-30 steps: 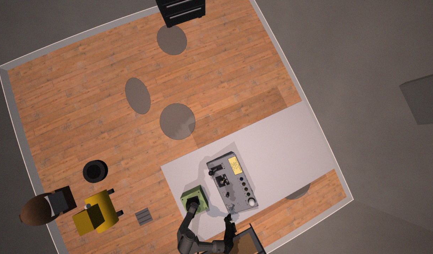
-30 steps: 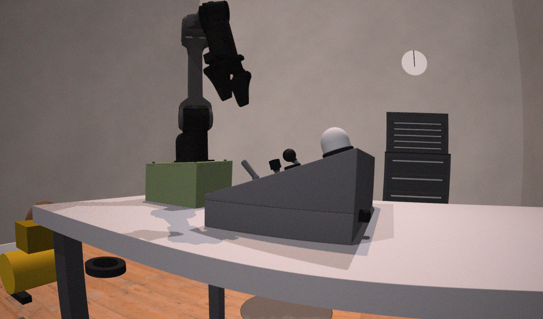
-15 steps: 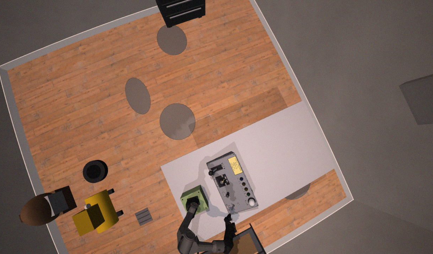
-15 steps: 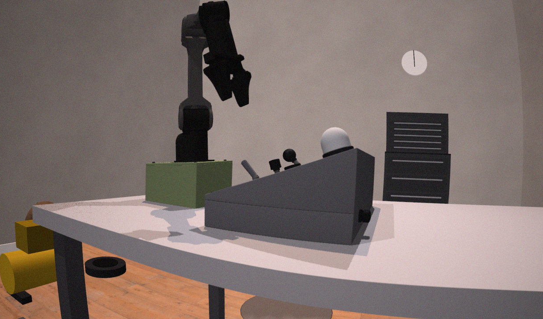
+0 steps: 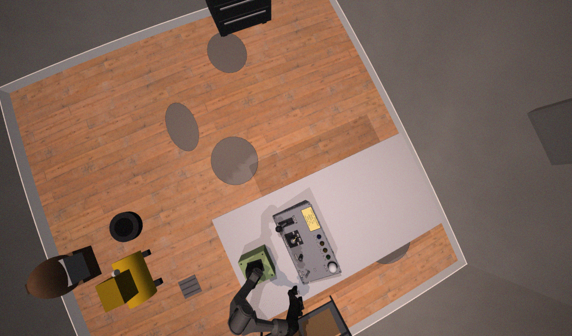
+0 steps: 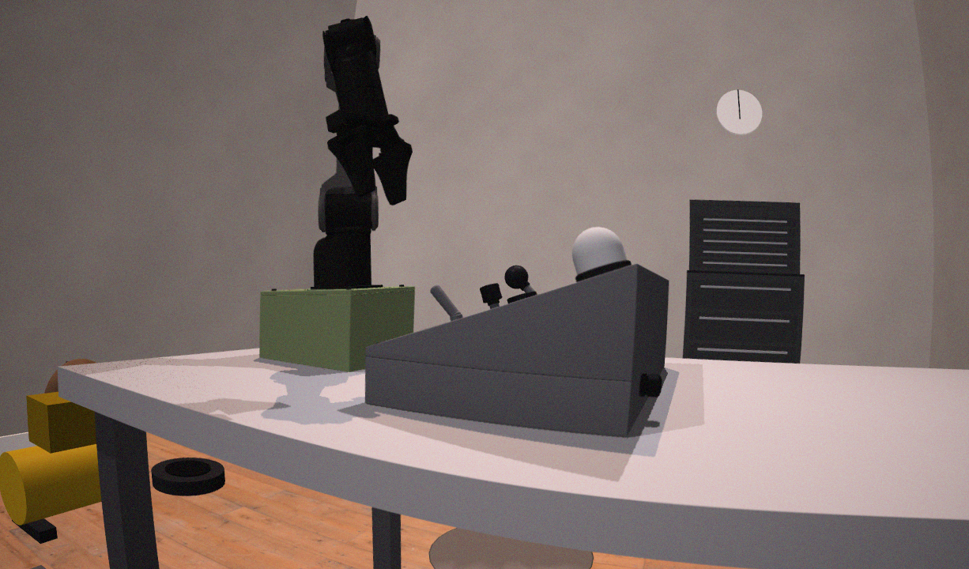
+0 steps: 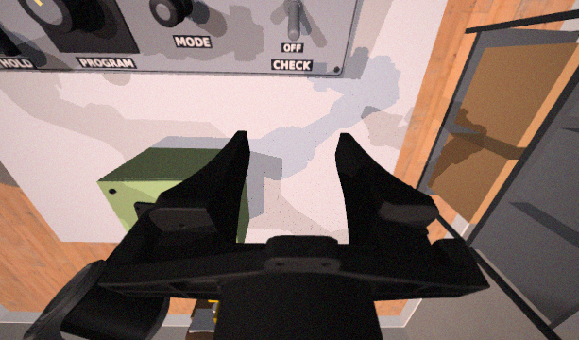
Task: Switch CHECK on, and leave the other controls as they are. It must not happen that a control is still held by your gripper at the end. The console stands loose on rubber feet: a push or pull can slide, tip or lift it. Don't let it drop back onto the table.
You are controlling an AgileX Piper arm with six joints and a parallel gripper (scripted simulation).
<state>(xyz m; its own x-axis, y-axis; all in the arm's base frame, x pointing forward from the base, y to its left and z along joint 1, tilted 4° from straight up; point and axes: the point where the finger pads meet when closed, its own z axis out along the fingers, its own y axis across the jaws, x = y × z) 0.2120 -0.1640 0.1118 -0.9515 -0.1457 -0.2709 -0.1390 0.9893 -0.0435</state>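
My gripper is now 9 cm short of the check toggle, 1 cm to the right of it and 13 cm above it. From my hand the other things lie so: program dial: 7 cm ahead, 26 cm to the left, 12 cm below; grey console: 10 cm ahead, 20 cm to the left, 14 cm below; mode knob: 8 cm ahead, 13 cm to the left, 12 cm below.
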